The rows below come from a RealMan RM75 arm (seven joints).
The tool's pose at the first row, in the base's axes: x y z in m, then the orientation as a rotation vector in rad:
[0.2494, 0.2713, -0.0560, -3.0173, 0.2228, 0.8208]
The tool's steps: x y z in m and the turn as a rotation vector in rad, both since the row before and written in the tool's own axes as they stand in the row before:
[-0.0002, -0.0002, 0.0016, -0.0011, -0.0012, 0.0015]
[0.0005, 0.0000, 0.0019, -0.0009, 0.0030, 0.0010]
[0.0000, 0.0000, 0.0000, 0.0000, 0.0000, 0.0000]
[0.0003, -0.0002, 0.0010, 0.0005, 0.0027, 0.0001]
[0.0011, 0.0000, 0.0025, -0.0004, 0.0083, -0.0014]
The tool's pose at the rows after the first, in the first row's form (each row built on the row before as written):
[0.2485, 0.2716, -0.0573, -3.0180, 0.2247, 0.8231]
[0.2480, 0.2716, -0.0592, -3.0204, 0.2259, 0.8190]
[0.2480, 0.2716, -0.0592, -3.0204, 0.2259, 0.8190]
[0.2478, 0.2718, -0.0602, -3.0212, 0.2262, 0.8148]
[0.2475, 0.2718, -0.0629, -3.0253, 0.2240, 0.8025]

